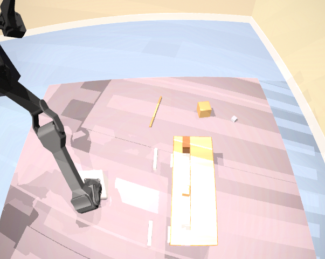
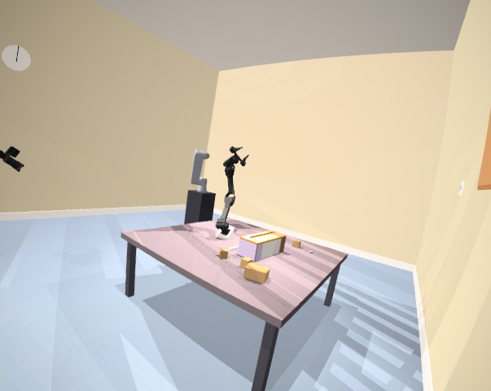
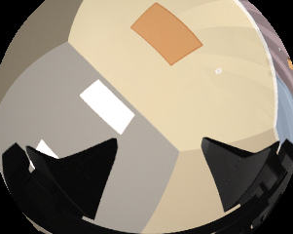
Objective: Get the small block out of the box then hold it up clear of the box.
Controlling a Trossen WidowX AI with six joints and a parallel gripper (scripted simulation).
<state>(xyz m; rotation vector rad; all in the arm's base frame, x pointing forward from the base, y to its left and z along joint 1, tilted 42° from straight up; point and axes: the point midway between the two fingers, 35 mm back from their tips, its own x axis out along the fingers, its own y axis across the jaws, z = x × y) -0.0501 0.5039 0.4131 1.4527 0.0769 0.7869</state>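
The orange block lies 63 cm below my gripper tip, 34 cm ahead of it and 14 cm to the right of it. The rest, counted from my gripper tip: thin wooden stick (72 cm below, 28 cm to the left, 24 cm ahead).
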